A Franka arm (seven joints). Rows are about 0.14 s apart.
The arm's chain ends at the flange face. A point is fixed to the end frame.
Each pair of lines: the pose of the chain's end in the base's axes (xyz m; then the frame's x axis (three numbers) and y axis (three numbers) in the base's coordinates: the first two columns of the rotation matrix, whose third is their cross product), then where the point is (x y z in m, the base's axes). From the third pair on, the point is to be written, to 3 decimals.
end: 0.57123 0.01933 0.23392 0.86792 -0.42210 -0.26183 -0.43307 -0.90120 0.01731
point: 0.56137 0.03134 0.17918
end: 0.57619 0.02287 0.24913 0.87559 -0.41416 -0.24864 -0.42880 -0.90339 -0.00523
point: 0.56747 0.03563 0.19437
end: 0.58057 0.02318 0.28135 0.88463 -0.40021 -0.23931 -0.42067 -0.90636 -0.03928
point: 0.573 0.037 0.227
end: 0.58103 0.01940 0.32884 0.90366 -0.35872 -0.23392 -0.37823 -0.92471 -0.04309
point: 0.573 0.033 0.274
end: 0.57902 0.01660 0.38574 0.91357 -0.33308 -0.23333 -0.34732 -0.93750 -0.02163
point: 0.570 0.029 0.331
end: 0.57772 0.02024 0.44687 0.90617 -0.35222 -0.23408 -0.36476 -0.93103 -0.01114
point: 0.569 0.032 0.392
